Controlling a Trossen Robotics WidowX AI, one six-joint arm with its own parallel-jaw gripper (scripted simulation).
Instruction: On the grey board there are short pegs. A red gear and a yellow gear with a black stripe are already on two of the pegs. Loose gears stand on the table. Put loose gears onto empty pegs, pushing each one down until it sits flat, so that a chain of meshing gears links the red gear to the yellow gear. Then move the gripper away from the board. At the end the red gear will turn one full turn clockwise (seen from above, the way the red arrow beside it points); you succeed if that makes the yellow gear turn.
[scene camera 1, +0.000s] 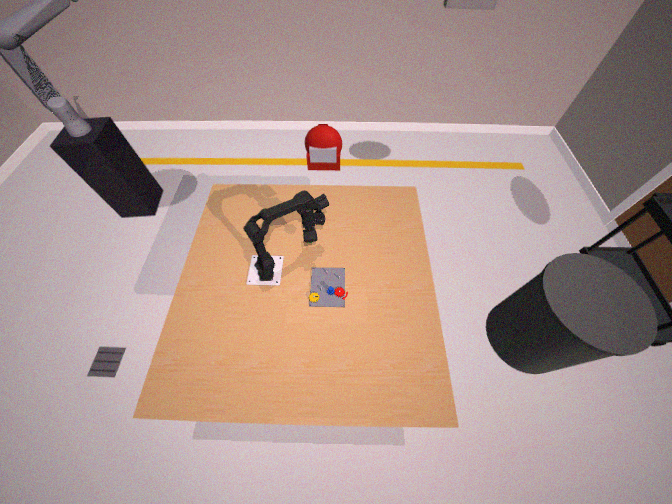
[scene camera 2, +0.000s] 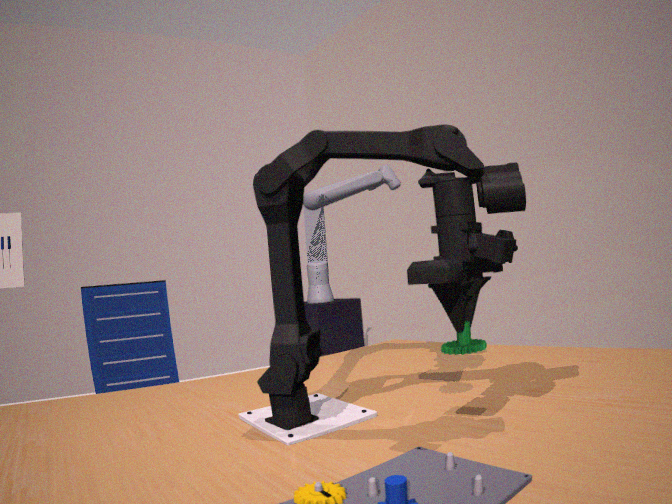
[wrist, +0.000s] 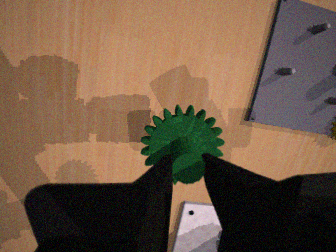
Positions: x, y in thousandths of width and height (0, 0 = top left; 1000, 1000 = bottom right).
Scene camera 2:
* gripper: 690, 656
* green gear: 691, 684, held by the gripper
